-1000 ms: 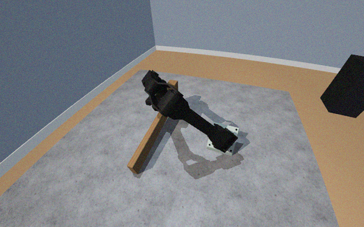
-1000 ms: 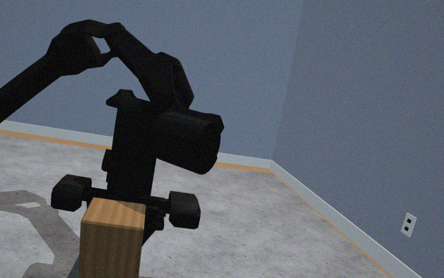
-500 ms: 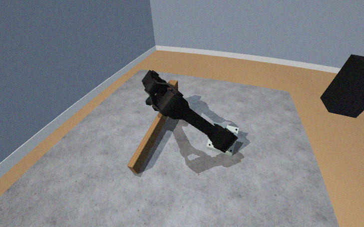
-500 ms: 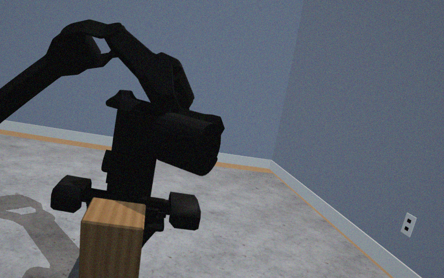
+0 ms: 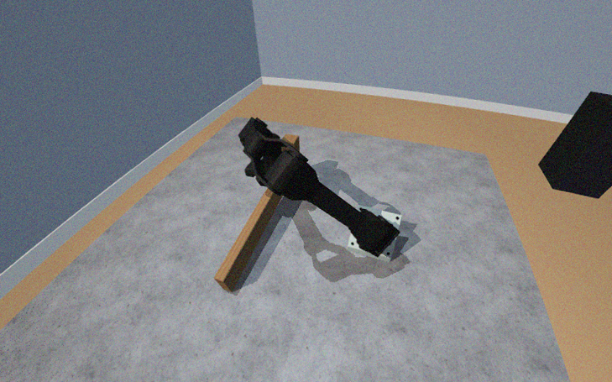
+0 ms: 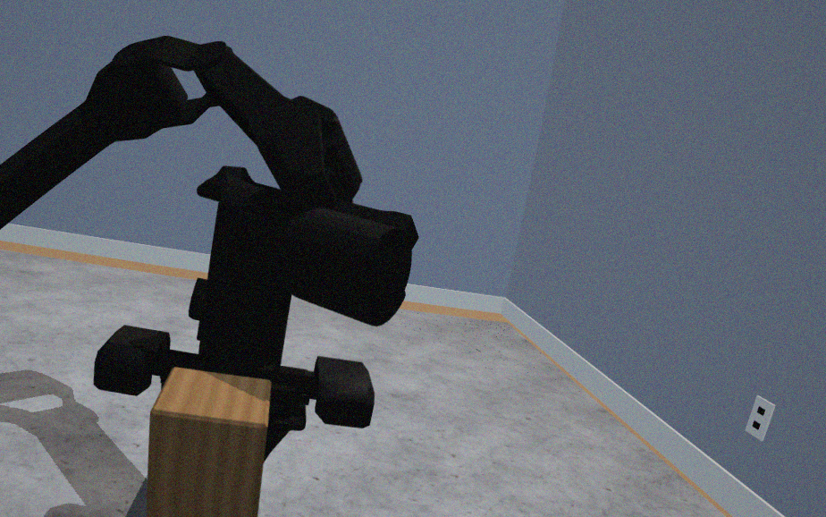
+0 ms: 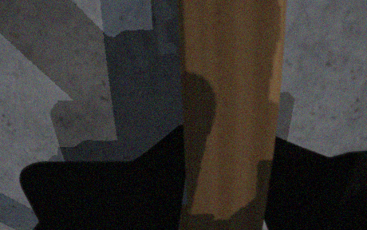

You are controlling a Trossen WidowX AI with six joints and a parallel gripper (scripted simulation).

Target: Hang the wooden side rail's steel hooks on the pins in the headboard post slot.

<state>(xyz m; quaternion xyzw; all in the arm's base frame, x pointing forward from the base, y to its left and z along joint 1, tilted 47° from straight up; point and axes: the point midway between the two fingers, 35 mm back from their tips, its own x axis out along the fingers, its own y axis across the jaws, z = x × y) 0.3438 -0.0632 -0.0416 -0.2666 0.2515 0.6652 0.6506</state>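
The wooden headboard post is 13 cm to the right of my gripper tip and 4 cm above it.
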